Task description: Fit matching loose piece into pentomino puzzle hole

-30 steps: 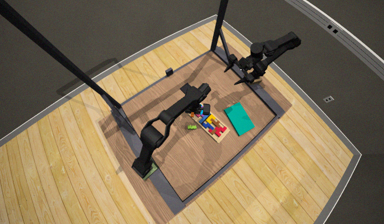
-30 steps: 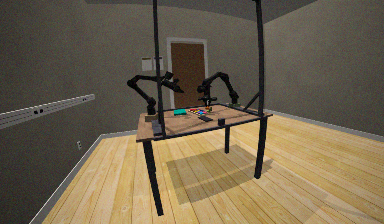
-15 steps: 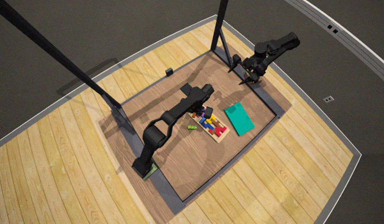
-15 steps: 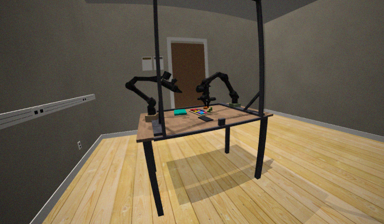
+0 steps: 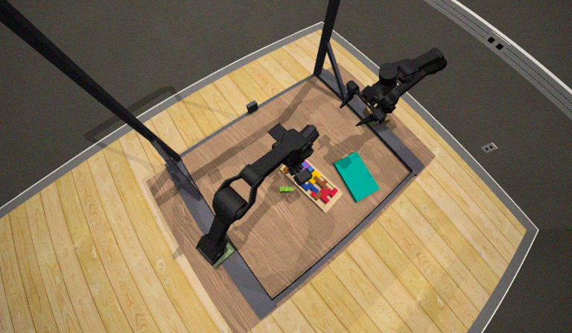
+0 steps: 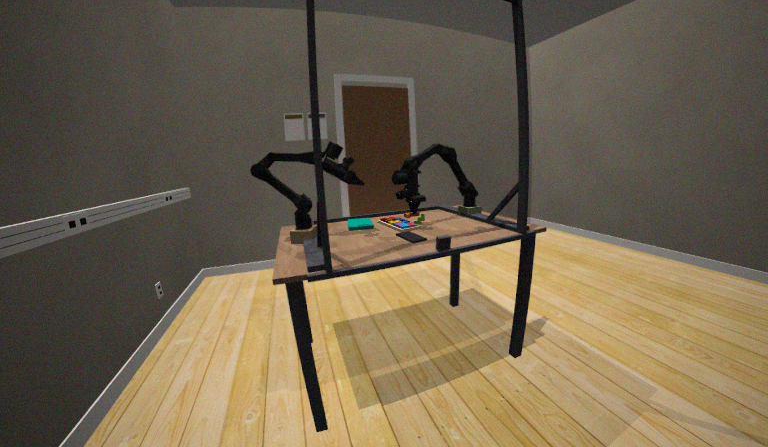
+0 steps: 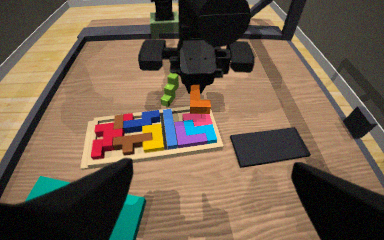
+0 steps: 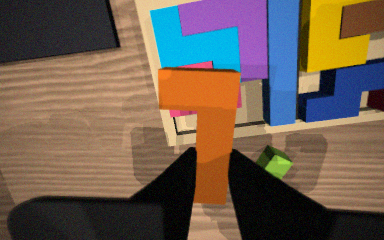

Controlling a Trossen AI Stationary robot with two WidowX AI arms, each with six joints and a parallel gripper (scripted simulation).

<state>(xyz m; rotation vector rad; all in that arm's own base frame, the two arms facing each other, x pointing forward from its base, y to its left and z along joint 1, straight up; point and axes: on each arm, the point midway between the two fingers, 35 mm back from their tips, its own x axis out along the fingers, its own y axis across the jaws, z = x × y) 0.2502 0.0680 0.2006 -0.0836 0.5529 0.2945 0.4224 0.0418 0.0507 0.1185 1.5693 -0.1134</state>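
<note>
Right now my right hand is 30 mm to the right of the pink piece and 90 mm above it. Also, from my right hand: green piece: 50 mm ahead, 60 mm to the right, 80 mm below; then orange piece: 10 mm behind, 10 mm to the left, 40 mm below; then wooden puzzle board: 90 mm ahead, 50 mm to the left, 100 mm below.
</note>
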